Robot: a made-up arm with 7 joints.
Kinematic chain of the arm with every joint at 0, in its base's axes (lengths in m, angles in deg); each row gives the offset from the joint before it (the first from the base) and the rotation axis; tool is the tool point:
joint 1: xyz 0 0 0.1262 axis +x
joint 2: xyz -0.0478 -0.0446 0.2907 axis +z
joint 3: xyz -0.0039 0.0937 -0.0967 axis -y
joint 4: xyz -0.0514 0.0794 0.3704 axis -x
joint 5: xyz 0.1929 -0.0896 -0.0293 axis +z
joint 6: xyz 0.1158 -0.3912 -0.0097 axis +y
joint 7: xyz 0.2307 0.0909 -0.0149 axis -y
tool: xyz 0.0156 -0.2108 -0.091
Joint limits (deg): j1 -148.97..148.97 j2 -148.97..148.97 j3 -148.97..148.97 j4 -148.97..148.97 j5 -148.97..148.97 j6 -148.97..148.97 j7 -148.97..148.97
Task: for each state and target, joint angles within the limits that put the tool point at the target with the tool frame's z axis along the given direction. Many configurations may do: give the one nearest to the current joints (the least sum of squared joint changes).
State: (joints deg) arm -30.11 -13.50 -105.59 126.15 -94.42 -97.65 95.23
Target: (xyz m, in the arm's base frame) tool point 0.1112 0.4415 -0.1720 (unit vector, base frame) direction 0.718 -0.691 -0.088
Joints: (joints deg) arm -57.19 30.09 -148.97 125.34 -105.89 -104.30 92.53
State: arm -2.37 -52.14 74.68 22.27 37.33 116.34 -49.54
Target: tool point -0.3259 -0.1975 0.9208 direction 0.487 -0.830 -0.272
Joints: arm 4.49 -60.95 63.60 16.73 49.37 104.21 -53.18
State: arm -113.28 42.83 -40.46 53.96 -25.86 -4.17 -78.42
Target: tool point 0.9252 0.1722 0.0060 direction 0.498 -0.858 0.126
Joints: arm -115.29 14.66 -70.03 64.59 -9.21 -2.72 -80.87
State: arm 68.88 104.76 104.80 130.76 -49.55 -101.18 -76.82
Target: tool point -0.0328 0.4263 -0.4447 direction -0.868 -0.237 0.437
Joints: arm 100.48 135.19 109.93 118.94 -75.51 -123.17 -77.49
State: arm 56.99 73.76 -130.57 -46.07 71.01 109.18 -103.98
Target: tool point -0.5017 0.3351 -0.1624 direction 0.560 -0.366 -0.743
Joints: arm 73.64 74.24 -136.75 -24.98 111.66 123.01 -137.45
